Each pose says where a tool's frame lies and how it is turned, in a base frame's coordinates. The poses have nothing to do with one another.
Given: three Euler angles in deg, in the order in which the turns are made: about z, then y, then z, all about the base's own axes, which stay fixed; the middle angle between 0 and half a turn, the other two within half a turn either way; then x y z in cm.
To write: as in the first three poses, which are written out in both.
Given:
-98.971 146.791 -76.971 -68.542 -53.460 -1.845
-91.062 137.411 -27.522 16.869 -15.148 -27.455
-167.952 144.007 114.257 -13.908 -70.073 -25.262
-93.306 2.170 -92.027 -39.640 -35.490 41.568
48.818 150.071 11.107 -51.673 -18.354 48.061
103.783 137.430 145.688 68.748 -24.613 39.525
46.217 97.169 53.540 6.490 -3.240 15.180
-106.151 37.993 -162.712 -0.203 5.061 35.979
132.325 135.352 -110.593 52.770 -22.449 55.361
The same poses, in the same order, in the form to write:
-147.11 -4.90 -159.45 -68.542 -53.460 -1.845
-137.42 -0.72 -116.74 16.869 -15.148 -27.455
-171.38 -35.08 99.48 -13.908 -70.073 -25.262
-2.17 -0.13 174.67 -39.640 -35.490 41.568
156.57 19.18 138.28 -51.673 -18.354 48.061
138.26 -9.27 -134.55 68.748 -24.613 39.525
99.88 43.36 150.36 6.490 -3.240 15.180
-36.88 -9.86 94.43 -0.203 5.061 35.979
143.86 -28.24 -53.53 52.770 -22.449 55.361

